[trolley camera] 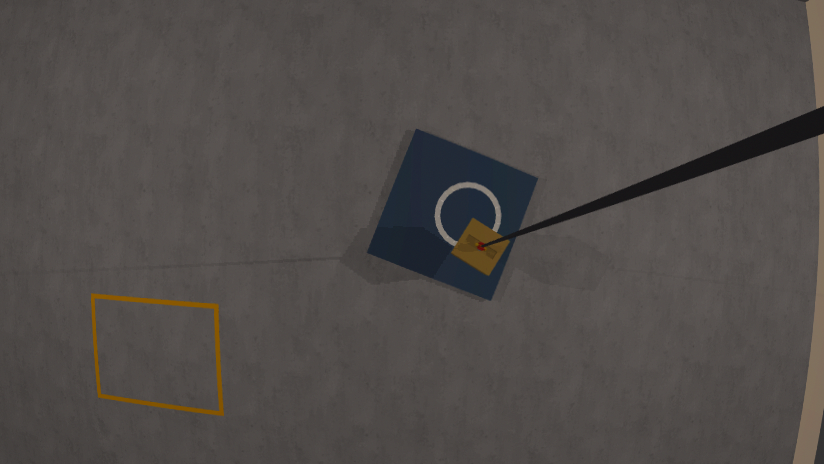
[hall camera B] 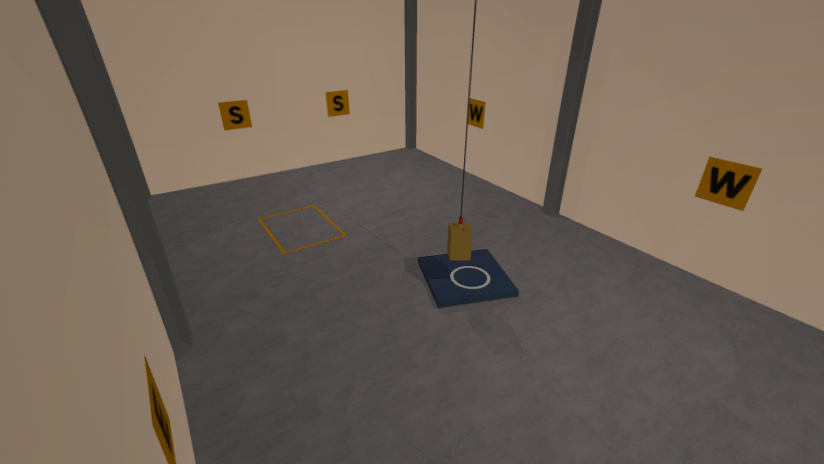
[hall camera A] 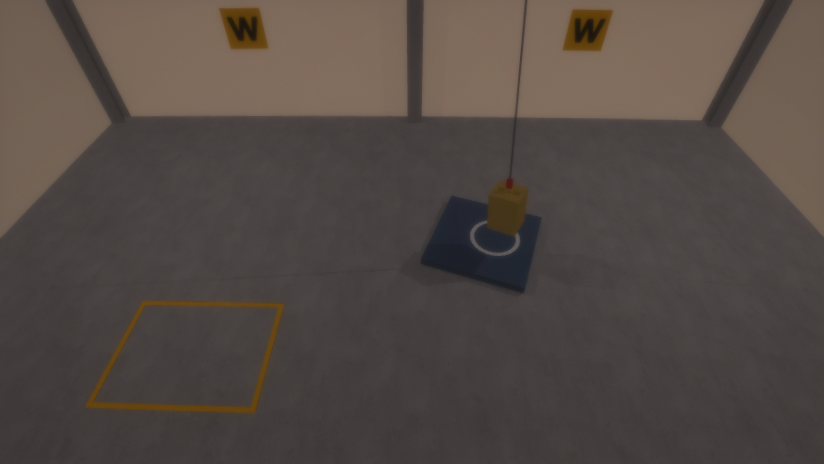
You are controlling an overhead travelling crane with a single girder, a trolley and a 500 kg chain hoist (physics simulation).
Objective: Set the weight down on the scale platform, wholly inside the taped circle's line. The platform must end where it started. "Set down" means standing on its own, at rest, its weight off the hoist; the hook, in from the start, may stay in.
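Observation:
The yellow block-shaped weight [hall camera A: 507,212] [hall camera B: 459,243] [trolley camera: 484,263] hangs upright on the red hook [hall camera A: 509,183] [hall camera B: 460,220] [trolley camera: 480,246], which is in its top. Its shadows lie apart from it, so it is in the air above the dark blue scale platform [hall camera A: 449,239] [hall camera B: 500,288] [trolley camera: 403,190]. In the trolley view the weight covers the lower right part of the white taped circle [hall camera A: 494,253] [hall camera B: 469,287] [trolley camera: 437,214] and reaches past its line towards the platform's right edge. The chain leans in all three views. The exact height over the platform cannot be told.
A yellow taped rectangle [hall camera A: 213,304] [hall camera B: 314,243] [trolley camera: 154,300] is marked on the floor, left of the platform in hall camera A. Grey pillars [hall camera A: 414,63] [hall camera B: 410,74] stand along the hall's walls, away from the weight.

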